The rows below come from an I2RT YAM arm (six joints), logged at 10 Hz.
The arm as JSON. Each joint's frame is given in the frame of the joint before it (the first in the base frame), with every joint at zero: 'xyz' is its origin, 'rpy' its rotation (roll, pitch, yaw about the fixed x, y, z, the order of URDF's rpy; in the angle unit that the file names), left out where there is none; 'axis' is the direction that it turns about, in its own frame. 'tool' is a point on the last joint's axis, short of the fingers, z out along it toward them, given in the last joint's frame.
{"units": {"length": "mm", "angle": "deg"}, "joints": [
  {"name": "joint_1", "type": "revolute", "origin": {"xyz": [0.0, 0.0, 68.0]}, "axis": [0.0, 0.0, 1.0]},
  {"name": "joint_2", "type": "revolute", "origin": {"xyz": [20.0, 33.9, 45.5], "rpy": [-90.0, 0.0, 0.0]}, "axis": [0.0, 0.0, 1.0]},
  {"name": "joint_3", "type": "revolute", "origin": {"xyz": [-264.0, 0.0, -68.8], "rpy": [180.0, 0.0, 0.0]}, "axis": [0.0, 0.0, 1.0]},
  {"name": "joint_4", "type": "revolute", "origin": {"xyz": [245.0, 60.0, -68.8]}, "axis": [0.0, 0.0, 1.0]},
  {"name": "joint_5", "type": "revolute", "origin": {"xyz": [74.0, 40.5, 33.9], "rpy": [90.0, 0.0, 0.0]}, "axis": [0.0, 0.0, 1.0]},
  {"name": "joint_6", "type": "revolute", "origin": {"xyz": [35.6, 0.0, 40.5], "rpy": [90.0, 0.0, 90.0]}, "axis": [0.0, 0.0, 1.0]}
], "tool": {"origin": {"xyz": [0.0, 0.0, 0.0], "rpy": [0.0, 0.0, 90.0]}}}
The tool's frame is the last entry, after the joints.
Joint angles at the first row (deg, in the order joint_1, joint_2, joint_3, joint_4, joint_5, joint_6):
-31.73 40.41 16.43 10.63 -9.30 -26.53
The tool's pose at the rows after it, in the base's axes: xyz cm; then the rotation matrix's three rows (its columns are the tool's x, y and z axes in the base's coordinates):
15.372, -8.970, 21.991; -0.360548, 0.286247, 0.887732; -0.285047, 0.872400, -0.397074; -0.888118, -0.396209, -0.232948
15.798, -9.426, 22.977; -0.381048, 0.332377, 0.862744; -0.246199, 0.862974, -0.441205; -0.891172, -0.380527, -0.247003
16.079, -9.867, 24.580; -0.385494, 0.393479, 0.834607; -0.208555, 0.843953, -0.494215; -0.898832, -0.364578, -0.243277
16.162, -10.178, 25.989; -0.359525, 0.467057, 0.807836; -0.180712, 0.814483, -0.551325; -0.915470, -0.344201, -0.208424
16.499, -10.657, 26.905; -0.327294, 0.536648, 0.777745; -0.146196, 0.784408, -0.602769; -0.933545, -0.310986, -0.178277
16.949, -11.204, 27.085; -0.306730, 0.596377, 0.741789; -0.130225, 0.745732, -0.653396; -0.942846, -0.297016, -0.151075
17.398, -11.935, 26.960; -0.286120, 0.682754, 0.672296; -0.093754, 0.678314, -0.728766; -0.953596, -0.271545, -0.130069
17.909, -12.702, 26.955; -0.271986, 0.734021, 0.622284; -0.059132, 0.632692, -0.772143; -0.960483, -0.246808, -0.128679
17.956, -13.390, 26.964; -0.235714, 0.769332, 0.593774; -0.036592, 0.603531, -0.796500; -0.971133, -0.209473, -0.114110
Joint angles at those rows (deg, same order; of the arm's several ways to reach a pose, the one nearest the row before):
-31.75 41.84 18.03 10.22 -7.44 -25.83
-31.68 43.52 21.00 8.17 -4.46 -24.26
-31.74 44.42 24.79 5.55 -1.07 -22.35
-31.73 44.63 27.18 5.40 2.53 -20.07
-31.79 46.10 28.92 6.86 5.89 -17.35
-31.82 48.20 29.27 10.13 9.45 -16.03
-31.90 50.90 29.35 13.80 15.27 -13.84
-32.38 53.73 30.35 15.58 18.59 -11.91
-33.67 55.16 30.54 17.67 19.49 -9.84

